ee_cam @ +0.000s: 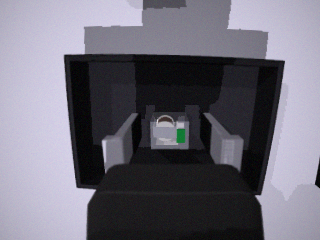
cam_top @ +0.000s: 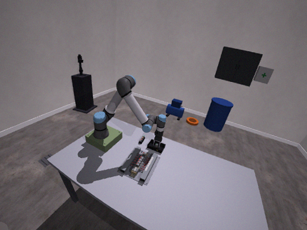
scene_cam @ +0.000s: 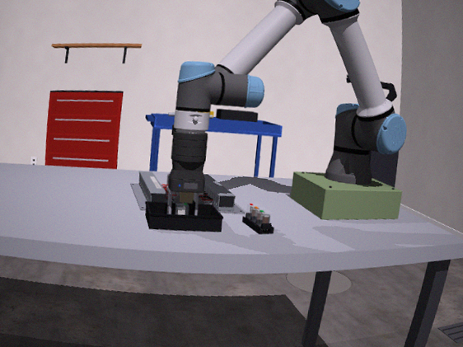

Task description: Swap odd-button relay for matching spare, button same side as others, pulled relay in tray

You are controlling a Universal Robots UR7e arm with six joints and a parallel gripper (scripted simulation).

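My hand is 2 cm above the black tray.
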